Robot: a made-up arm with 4 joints.
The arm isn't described. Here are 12 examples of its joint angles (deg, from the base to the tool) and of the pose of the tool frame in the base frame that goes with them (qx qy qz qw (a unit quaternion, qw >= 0); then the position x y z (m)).
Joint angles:
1: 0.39 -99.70 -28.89 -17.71
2: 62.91 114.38 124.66 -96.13
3: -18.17 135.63 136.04 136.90
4: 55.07 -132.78 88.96 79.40
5: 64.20 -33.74 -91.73 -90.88
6: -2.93 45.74 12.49 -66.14
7: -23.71 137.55 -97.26 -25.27
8: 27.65 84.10 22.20 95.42
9: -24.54 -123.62 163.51 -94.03
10: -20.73 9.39 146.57 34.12
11: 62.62 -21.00 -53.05 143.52
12: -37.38 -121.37 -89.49 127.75
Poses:
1: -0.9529 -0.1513 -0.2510 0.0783 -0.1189 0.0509 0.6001
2: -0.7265 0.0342 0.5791 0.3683 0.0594 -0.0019 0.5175
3: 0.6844 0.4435 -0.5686 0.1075 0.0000 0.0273 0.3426
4: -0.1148 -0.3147 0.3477 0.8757 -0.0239 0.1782 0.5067
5: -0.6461 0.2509 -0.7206 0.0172 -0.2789 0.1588 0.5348
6: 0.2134 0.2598 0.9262 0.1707 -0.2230 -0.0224 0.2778
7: 0.6329 -0.1568 -0.6585 0.3758 0.0017 0.0176 0.2658
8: -0.5060 0.5502 -0.3277 0.5778 -0.1459 -0.0627 0.4065
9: -0.3085 -0.8623 -0.0683 0.3957 -0.0243 -0.0699 0.5282
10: 0.0377 0.8183 -0.5597 0.1249 -0.2581 0.0515 0.4096
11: 0.5054 -0.8274 0.2415 0.0417 -0.2234 0.1171 0.5792
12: -0.5122 -0.4238 -0.6038 0.4398 -0.0819 -0.0977 0.4291
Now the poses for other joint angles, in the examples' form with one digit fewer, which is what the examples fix.
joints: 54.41 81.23 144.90 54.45
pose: 0.027 0.140 -0.631 0.763 -0.090 -0.027 0.419
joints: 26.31 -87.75 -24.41 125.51
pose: -0.021 -0.870 -0.106 0.481 -0.070 0.087 0.591
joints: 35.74 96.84 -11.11 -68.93
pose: 0.260 -0.430 -0.839 0.209 -0.022 -0.069 0.362
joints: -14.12 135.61 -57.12 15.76
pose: -0.770 0.217 0.569 0.191 0.015 -0.034 0.327
